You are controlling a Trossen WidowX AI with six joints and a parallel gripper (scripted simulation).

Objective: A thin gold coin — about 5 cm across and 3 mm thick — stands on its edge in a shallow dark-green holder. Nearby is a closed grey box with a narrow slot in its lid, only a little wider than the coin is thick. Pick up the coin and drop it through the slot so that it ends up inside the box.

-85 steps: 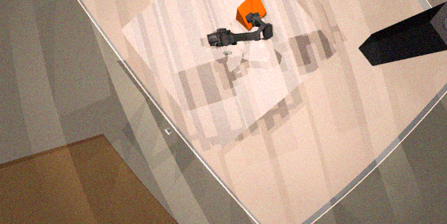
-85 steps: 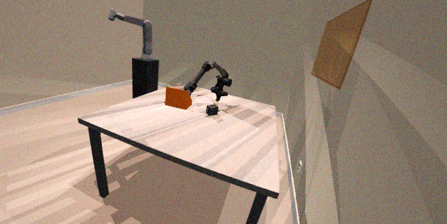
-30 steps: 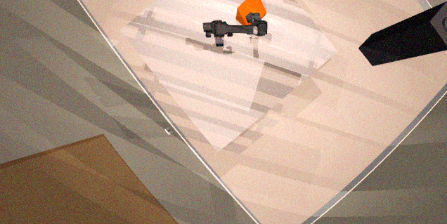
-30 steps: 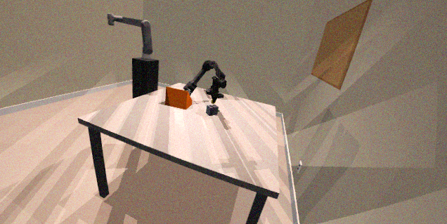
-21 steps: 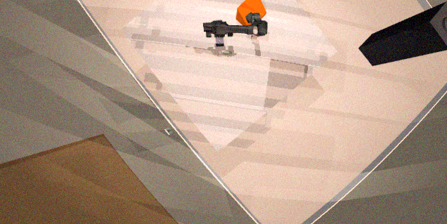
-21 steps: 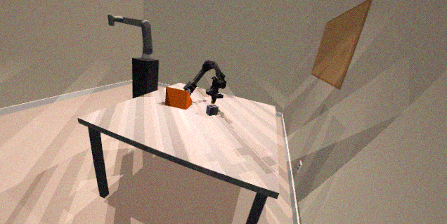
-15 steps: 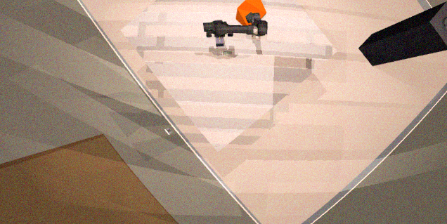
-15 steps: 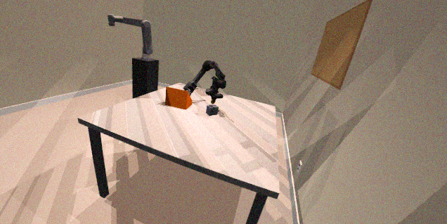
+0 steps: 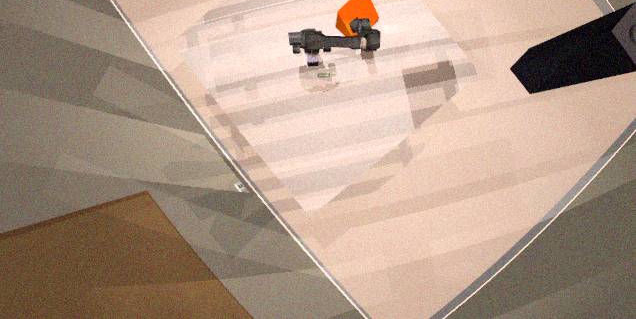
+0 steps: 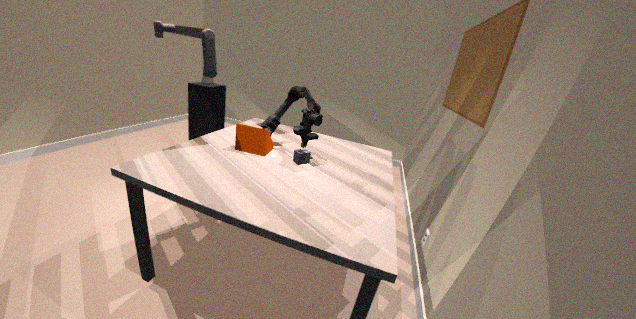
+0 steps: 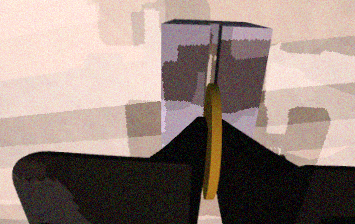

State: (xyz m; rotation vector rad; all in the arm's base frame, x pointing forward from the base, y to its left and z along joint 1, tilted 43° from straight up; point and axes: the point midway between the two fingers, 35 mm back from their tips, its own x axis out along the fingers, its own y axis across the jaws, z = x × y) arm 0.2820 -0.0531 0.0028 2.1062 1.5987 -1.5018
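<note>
My gripper tip is 1 cm below the gold coin.
</note>
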